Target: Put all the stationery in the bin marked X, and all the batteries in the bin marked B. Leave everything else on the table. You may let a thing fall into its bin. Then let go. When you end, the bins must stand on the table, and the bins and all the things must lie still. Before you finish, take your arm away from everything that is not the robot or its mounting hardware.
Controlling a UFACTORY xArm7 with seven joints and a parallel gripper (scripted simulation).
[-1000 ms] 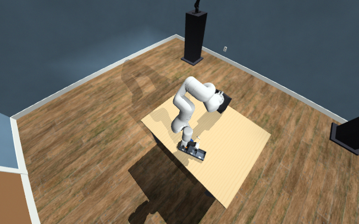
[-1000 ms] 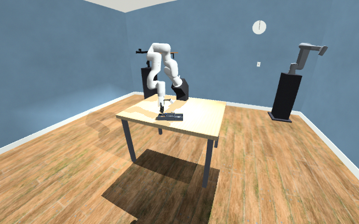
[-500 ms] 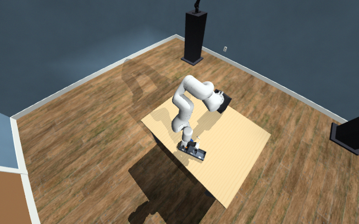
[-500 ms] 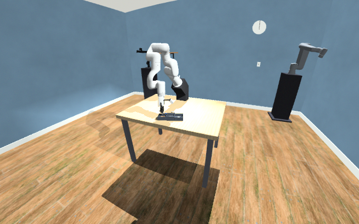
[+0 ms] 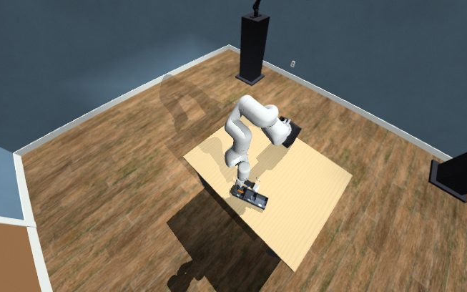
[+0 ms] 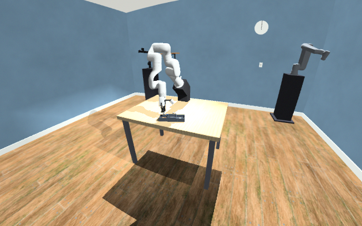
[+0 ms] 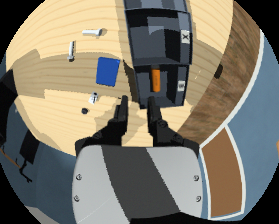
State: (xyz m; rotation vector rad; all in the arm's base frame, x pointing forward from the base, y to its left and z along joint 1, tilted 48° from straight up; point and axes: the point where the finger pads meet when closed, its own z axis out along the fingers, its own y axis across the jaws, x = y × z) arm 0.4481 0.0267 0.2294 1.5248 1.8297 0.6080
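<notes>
Now: the pencil sharpener 90 mm behind my hand, 80 mm below it and 40 mm to the right of it. Also, from my hand: dark double bin (100 mm to the left, 70 mm below, 10 mm ahead); blue block (80 mm below, 60 mm behind, 20 mm to the left); orange battery (70 mm below, 30 mm ahead, 20 mm to the left).
</notes>
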